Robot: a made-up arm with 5 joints.
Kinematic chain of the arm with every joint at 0, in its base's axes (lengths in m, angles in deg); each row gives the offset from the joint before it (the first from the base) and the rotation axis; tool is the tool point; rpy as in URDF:
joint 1: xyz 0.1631 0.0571 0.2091 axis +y
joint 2: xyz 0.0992 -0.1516 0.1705 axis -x
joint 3: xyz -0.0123 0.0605 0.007 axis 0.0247 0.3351 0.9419
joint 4: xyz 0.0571 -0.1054 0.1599 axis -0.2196 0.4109 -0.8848
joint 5: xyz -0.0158 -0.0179 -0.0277 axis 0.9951 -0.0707 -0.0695
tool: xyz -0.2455 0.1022 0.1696 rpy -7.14 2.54 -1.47
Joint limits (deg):
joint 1: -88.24..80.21
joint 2: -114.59..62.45
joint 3: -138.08..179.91
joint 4: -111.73..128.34
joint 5: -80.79..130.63
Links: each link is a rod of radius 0.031 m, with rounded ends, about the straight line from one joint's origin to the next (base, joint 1, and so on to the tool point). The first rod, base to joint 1, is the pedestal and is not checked.
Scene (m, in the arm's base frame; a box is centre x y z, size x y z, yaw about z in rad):
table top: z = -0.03
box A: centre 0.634 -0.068 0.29 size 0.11 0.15 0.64 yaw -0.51
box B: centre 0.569 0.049 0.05 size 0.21 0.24 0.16 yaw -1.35
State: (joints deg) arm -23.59 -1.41 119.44 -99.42 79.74
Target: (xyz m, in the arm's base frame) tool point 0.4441 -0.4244 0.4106
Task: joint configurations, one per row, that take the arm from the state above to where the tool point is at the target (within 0.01 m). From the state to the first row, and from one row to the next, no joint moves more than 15 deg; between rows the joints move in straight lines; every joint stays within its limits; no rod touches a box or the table.
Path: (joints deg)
1: -33.93 -1.13 106.18 -100.09 82.27
2: -44.27 -0.84 92.93 -100.77 84.81
3: -54.60 -0.56 79.67 -101.44 87.34
4: -64.94 -0.27 66.41 -102.11 89.87
5: -75.28 0.01 53.16 -102.79 92.41
6: -61.58 -5.19 49.78 -93.93 86.37
7: -47.87 -10.40 46.40 -85.06 80.34
8: -34.17 -15.60 43.02 -76.20 74.30
9: -20.47 -20.81 39.64 -67.33 68.27
10: -6.76 -26.01 36.26 -58.47 62.24

